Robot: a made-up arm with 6 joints. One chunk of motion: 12 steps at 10 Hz.
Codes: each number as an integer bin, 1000 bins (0 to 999) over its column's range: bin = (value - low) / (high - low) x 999, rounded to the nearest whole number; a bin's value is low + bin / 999 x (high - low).
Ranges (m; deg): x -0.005..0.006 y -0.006..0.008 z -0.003..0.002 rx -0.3..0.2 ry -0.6..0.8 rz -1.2..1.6
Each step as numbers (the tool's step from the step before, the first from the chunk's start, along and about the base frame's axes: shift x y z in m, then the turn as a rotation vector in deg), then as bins.
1 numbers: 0.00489 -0.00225 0.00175 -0.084 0.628 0.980
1 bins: 898 268 949 432 876 778
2 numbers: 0.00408 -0.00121 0.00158 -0.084 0.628 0.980
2 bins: 825 342 915 432 876 778
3 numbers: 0.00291 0.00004 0.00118 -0.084 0.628 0.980
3 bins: 718 431 835 432 876 778
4 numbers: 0.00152 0.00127 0.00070 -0.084 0.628 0.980
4 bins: 592 519 739 432 876 778
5 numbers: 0.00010 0.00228 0.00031 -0.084 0.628 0.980
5 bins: 463 591 661 432 876 778
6 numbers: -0.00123 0.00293 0.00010 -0.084 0.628 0.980
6 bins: 342 637 619 432 876 778
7 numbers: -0.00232 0.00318 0.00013 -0.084 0.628 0.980
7 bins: 243 655 625 432 876 778
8 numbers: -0.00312 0.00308 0.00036 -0.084 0.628 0.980
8 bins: 171 648 671 432 876 778
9 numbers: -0.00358 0.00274 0.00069 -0.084 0.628 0.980
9 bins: 129 624 737 432 876 778
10 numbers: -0.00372 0.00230 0.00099 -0.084 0.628 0.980
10 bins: 116 592 797 432 876 778
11 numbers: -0.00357 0.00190 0.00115 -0.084 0.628 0.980
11 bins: 130 564 829 432 876 778
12 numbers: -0.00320 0.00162 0.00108 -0.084 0.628 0.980
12 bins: 163 544 815 432 876 778
